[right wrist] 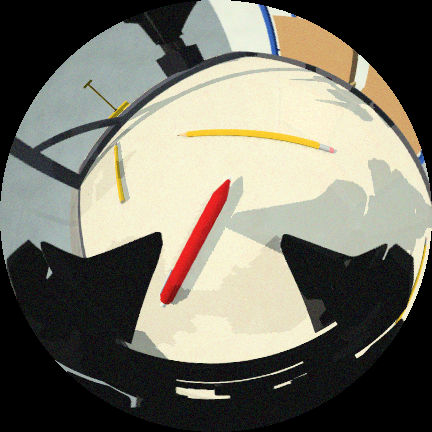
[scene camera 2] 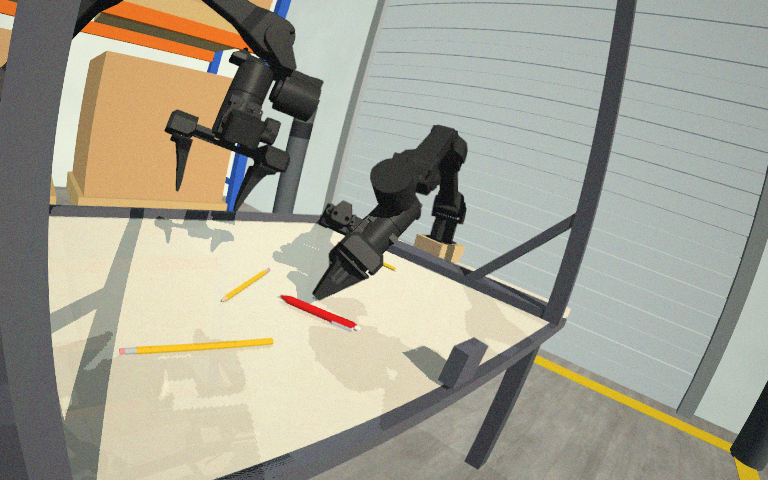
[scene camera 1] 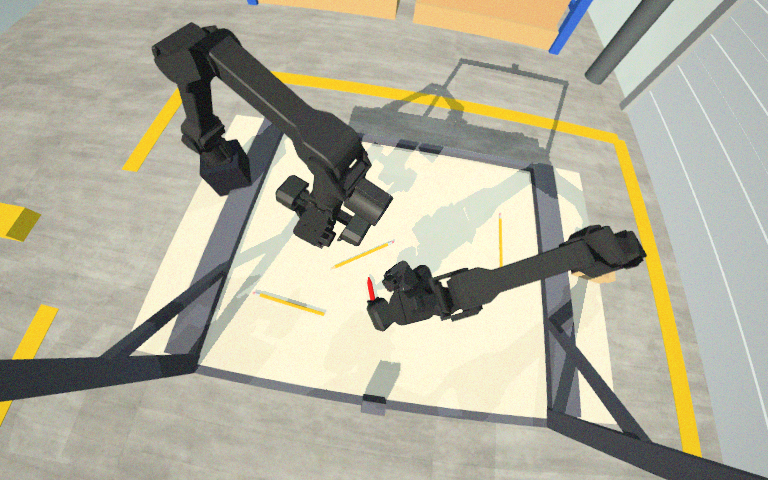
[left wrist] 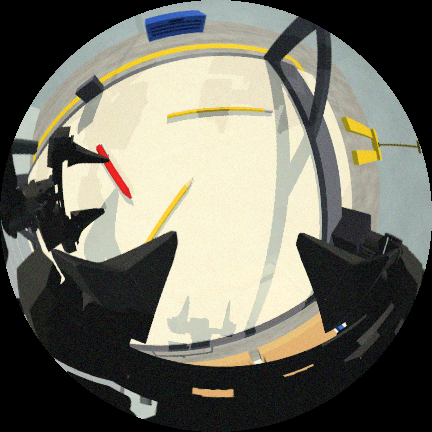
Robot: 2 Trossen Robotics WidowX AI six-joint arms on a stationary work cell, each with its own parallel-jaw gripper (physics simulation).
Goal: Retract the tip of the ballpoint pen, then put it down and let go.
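Frame: origin at the left arm's base, x ahead, y left, z up, level; centimetres.
Seen in the pictures: left gripper, fingertip midpoint: (right wrist: 162, 41) (scene camera 2: 206, 201) (left wrist: 240, 238); right gripper, fingertip midpoint: (right wrist: 224, 240) (scene camera 2: 315, 297) (scene camera 1: 381, 292) (left wrist: 104, 186); left arm's base, link origin: (scene camera 1: 218, 156) (left wrist: 364, 241); right arm's base, link origin: (scene camera 2: 441, 240).
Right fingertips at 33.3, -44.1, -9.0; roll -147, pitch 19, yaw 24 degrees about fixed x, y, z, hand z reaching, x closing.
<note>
Pixels of each thing's top centre, then the offset from my right fingertips to it, as dx, dy, dz. Level surfaces: height alone.
- red ballpoint pen, top centre: (right wrist: 186, 246) (scene camera 2: 317, 306) (left wrist: 109, 167) (scene camera 1: 372, 301) -2.6, -1.7, -0.2
- cream table top, surface height: dz -1.7
- yellow pencil, top centre: (right wrist: 249, 129) (scene camera 2: 247, 280) (left wrist: 157, 226) (scene camera 1: 362, 254) -2.1, +11.0, -0.8
- dark block, top centre: (scene camera 2: 470, 344) (scene camera 1: 373, 407) -8.4, -23.3, +4.0
A red ballpoint pen (scene camera 1: 370, 288) (scene camera 2: 318, 310) (left wrist: 114, 172) (right wrist: 197, 240) lies on the cream table top (scene camera 1: 294, 350). One end tapers to a point; the other shows a pale clip and button in scene camera 2. Whether the writing tip is out is too small to tell. My right gripper (right wrist: 224, 240) (left wrist: 104, 186) is open and empty, low above the table close beside the pen; in scene camera 1 it covers the pen's clip end. My left gripper (left wrist: 240, 238) (scene camera 2: 208, 199) is open and empty, high above the table, away from the pen.
One yellow pencil (scene camera 1: 362, 254) (scene camera 2: 245, 285) (right wrist: 255, 135) lies beyond the pen's pointed end. Another pencil (scene camera 1: 289, 302) (scene camera 2: 198, 346) (left wrist: 220, 109) lies farther left, a third (scene camera 1: 500, 240) to the right. A dark block (scene camera 1: 373, 403) (scene camera 2: 461, 362) stands on the table's edge frame.
</note>
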